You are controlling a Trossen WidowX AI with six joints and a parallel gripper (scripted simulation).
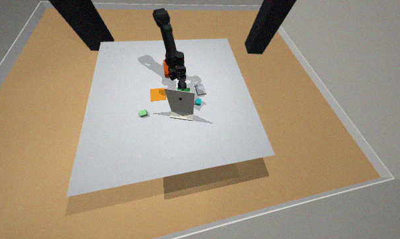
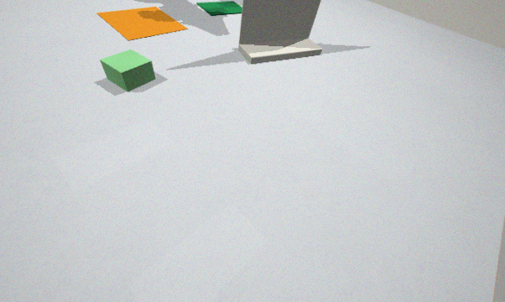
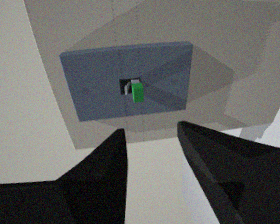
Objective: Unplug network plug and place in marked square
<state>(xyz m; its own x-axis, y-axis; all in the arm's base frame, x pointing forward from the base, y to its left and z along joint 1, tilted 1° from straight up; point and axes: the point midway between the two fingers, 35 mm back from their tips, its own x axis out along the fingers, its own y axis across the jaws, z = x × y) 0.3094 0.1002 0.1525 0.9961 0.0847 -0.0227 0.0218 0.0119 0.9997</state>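
The green plug lies 70 mm ahead of my gripper tip, 10 mm to the right of it and 10 mm above it. From my gripper tip the other things lie so: grey block: 190 mm below, 150 mm behind, 140 mm to the left; dark green patch: 200 mm below, 130 mm behind; grey panel: 90 mm ahead, 70 mm below, 10 mm to the right.
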